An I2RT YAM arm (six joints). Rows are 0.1 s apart.
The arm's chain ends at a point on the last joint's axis. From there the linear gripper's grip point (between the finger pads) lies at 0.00 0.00 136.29 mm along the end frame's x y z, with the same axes.
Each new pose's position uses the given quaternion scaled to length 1; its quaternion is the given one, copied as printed.
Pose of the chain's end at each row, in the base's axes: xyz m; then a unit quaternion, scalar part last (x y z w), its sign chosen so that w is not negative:
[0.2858, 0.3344, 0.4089, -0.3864, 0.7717, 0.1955, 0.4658]
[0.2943, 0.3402, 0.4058, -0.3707, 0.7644, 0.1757, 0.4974]
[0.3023, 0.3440, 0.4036, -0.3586, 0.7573, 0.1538, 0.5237]
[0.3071, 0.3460, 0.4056, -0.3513, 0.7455, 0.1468, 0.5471]
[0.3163, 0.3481, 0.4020, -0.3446, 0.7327, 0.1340, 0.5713]
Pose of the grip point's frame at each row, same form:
[0.3632, 0.4246, 0.3422, -0.3864, 0.7717, 0.1955, 0.4658]
[0.3802, 0.4271, 0.3454, -0.3707, 0.7644, 0.1757, 0.4974]
[0.3954, 0.4269, 0.3485, -0.3586, 0.7573, 0.1538, 0.5237]
[0.4042, 0.4282, 0.3568, -0.3513, 0.7455, 0.1468, 0.5471]
[0.4178, 0.4285, 0.3596, -0.3446, 0.7327, 0.1340, 0.5713]

